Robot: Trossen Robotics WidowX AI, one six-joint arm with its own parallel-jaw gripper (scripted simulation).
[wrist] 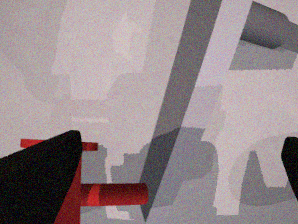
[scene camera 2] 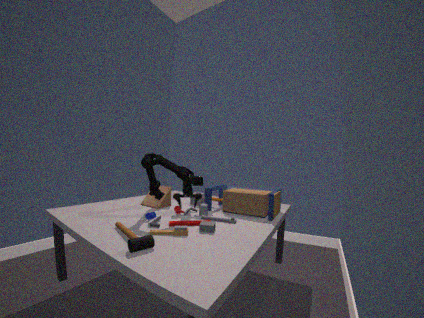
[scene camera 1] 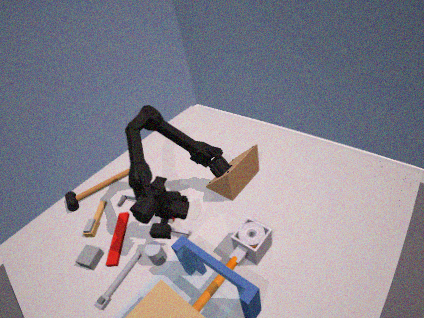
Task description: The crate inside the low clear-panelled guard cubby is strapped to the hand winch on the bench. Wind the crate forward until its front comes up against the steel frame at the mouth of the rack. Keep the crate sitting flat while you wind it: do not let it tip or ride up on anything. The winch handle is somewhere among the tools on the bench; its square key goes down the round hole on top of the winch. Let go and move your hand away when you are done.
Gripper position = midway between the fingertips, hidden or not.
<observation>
I see my gripper (scene camera 1: 172, 228), a winch handle (wrist: 207, 45), a grey winch (scene camera 1: 261, 235) and a blue steel frame (scene camera 1: 214, 262).
My gripper shows as well in the wrist view (wrist: 183, 144).
</observation>
